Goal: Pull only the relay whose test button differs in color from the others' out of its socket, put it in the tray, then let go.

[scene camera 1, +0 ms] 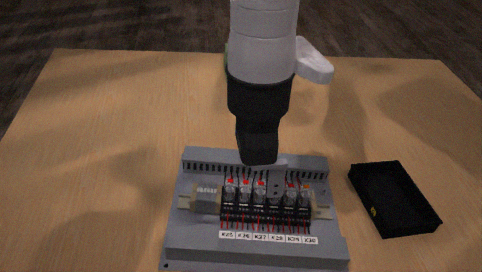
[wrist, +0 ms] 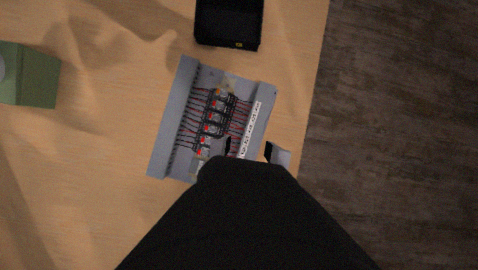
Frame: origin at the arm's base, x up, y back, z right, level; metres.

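Seen in the pictures: gripper, between the fingertips: (scene camera 1: 269, 181) (wrist: 247, 145).
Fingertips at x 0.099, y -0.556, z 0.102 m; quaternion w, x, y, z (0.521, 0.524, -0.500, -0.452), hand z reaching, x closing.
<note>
Offsets run from my fingertips to a thing's middle.
The relay with the orange test button {dy +0.055, dx -0.121, dz -0.100 m} (scene camera 1: 305, 194) (wrist: 222, 94) sits in the K30 socket, at the right end of the row in the scene view and the top end in the wrist view. The other relays, such as the K25 relay {dy +0.084, dx -0.121, dz +0.037 m} (scene camera 1: 230, 192), show red buttons; the K28 relay's button is hidden behind a finger. My gripper (scene camera 1: 274, 192) (wrist: 247, 145) is open and empty. In the scene view its near finger overlaps the K28 relay, left of K30; its far finger is hidden. The black tray {dy +0.058, dx -0.152, dz -0.294 m} (scene camera 1: 411, 230) (wrist: 227, 44) lies right of the panel in the scene view.
The grey panel (scene camera 1: 250, 253) (wrist: 167, 120) has raised wire ducts along both long sides, with red and black wires beside the sockets. Pale terminal blocks {dy +0.092, dx -0.141, dz +0.075 m} (scene camera 1: 206, 200) stand left of the relays. A green block (wrist: 41, 77) stands at the wrist view's left.
</note>
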